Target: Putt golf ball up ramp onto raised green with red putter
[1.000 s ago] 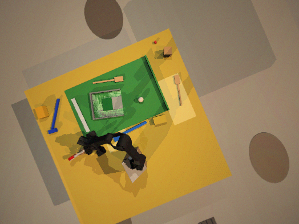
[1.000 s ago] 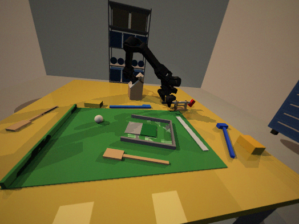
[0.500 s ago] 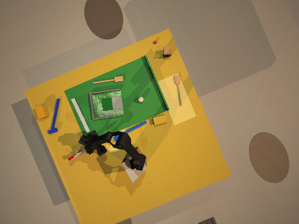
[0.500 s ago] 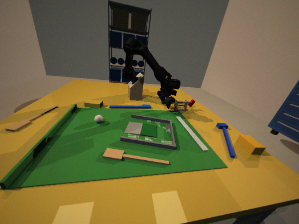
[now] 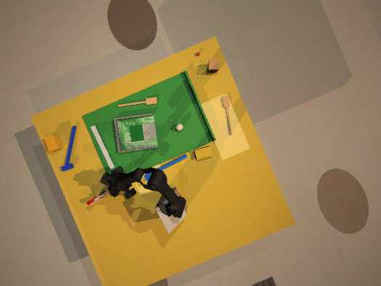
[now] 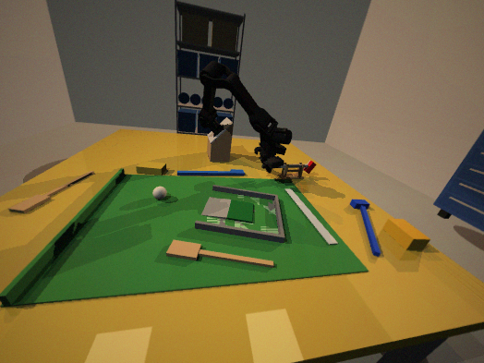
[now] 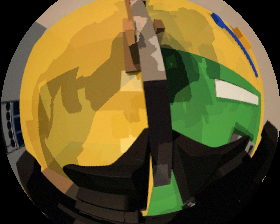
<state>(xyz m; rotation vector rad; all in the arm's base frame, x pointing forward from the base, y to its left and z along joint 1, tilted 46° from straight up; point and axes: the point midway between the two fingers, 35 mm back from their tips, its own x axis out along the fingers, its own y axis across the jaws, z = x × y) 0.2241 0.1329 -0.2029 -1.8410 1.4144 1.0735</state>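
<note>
Right now my gripper tip is 3 cm past the red putter, 11 cm to the right of it and 3 cm below it. The rest, counted from my gripper tip: white bar (25 cm ahead, 9 cm to the left, 3 cm below); green mat (27 cm ahead, 24 cm to the right, 3 cm below); grey frame (26 cm ahead, 13 cm to the right, 3 cm below).
</note>
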